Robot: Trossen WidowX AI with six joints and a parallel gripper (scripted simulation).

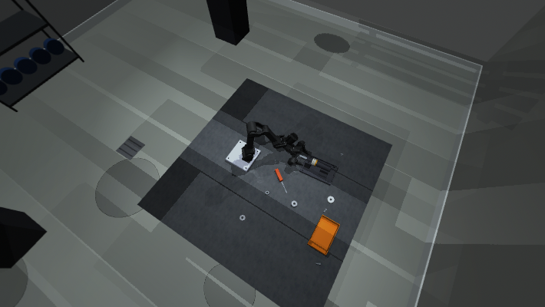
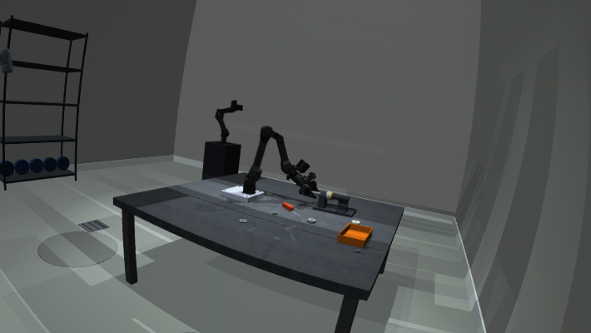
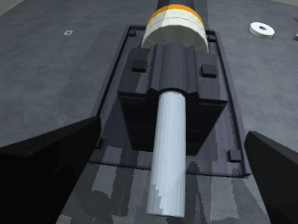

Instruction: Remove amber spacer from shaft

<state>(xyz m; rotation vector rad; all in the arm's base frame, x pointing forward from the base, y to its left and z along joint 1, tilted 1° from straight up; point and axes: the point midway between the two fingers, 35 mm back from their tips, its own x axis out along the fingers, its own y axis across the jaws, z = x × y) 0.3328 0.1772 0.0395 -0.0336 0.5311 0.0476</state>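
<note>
My gripper tip is now 20 mm short of the steel shaft and 20 mm below it. From my gripper tip the other things lie so: screwdriver: 80 mm behind, 200 mm to the right, 60 mm below; amber spacer: 70 mm ahead, 10 mm to the left, 20 mm above; cream spacer: 50 mm ahead, 10 mm to the left, 20 mm above.
</note>
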